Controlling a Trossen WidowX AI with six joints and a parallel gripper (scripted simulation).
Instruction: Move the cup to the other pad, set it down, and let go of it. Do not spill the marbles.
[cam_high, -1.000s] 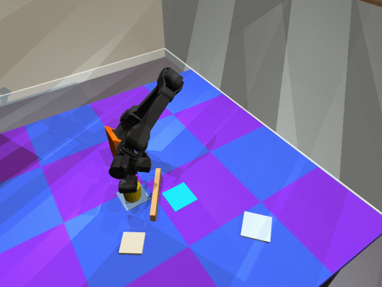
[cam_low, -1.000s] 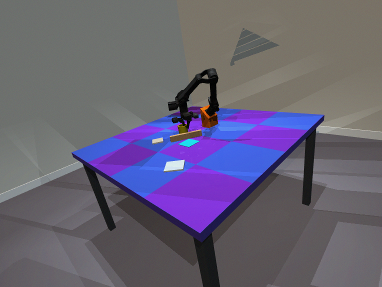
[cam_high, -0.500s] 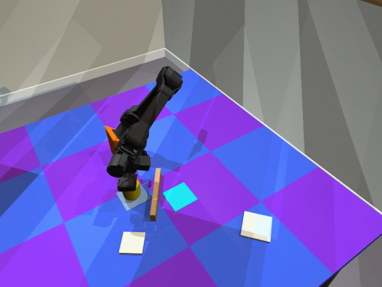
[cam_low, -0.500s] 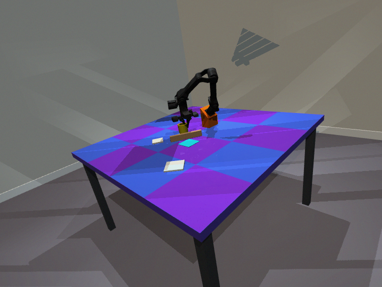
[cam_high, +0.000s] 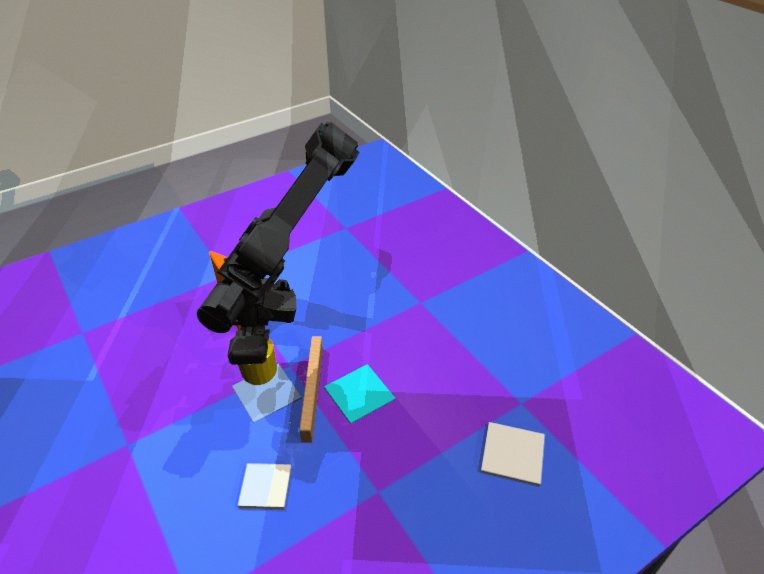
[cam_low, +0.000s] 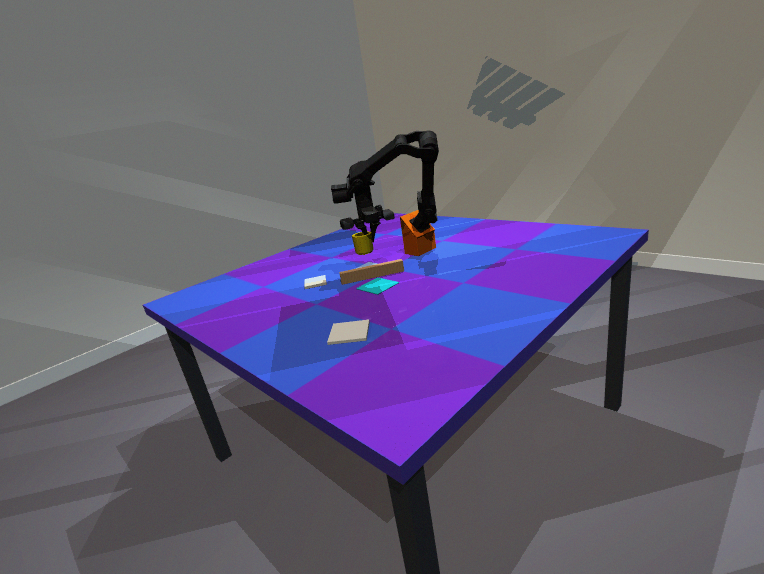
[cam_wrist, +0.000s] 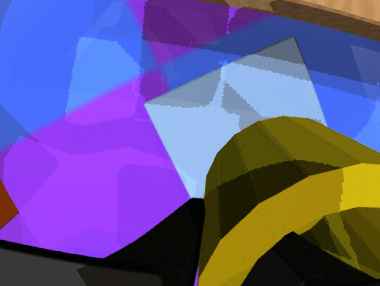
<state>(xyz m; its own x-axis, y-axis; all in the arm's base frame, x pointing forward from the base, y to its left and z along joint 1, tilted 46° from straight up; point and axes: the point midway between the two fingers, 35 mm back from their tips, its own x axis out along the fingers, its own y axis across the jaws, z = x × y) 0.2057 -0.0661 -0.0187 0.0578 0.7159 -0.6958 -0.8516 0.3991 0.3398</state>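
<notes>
The cyan pad is 13 cm ahead of my gripper tip, 14 cm to the left of it and 10 cm below it. From my gripper tip the other things lie so: yellow cup 2 cm ahead, 2 cm to the right; wooden bar 8 cm ahead, 6 cm to the left, 8 cm below; pale blue pad 2 cm ahead, 1 cm to the right, 10 cm below.
</notes>
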